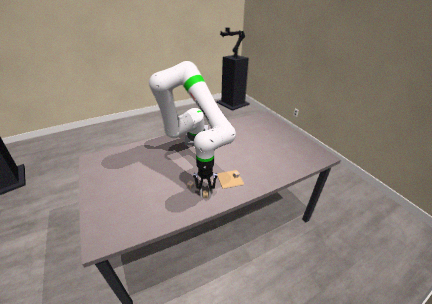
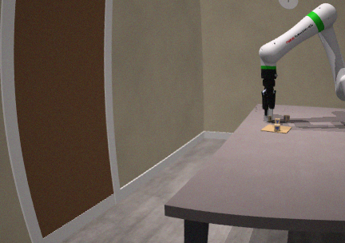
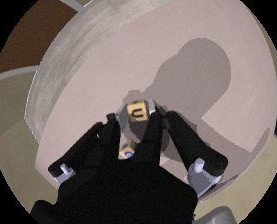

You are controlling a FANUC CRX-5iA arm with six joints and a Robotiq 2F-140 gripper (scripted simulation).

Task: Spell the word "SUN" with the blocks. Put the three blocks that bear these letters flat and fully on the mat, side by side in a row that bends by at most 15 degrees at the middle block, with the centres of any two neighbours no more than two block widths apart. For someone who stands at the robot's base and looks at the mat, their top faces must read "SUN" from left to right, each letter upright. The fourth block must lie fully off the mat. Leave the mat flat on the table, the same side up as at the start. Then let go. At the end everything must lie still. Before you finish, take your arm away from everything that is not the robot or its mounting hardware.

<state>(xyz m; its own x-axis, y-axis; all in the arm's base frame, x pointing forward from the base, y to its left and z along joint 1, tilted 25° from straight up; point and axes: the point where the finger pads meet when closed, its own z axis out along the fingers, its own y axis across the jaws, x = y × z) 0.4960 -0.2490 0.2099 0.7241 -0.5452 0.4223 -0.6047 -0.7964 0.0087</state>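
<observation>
My gripper is now 20 mm above the tan letter block. From my hand the other things lie so: tan mat 20 mm behind, 210 mm to the left, 30 mm below.
</observation>
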